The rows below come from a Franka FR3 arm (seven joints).
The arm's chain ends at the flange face. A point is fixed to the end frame.
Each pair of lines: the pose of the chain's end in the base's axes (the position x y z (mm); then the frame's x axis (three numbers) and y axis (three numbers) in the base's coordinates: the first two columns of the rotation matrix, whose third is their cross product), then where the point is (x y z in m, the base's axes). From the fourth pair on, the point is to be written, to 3 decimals.
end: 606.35 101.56 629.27 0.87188 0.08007 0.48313 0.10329 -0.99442 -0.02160
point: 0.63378 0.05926 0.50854
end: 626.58 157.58 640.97 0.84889 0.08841 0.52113 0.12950 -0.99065 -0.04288
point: 0.66004 0.11922 0.52044
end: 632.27 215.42 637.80 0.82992 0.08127 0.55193 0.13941 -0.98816 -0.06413
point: 0.67013 0.18050 0.51753
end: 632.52 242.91 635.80 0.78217 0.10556 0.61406 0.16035 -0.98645 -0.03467
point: 0.680 0.207 0.520
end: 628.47 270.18 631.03 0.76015 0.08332 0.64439 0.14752 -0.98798 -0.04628
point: 0.680 0.235 0.516
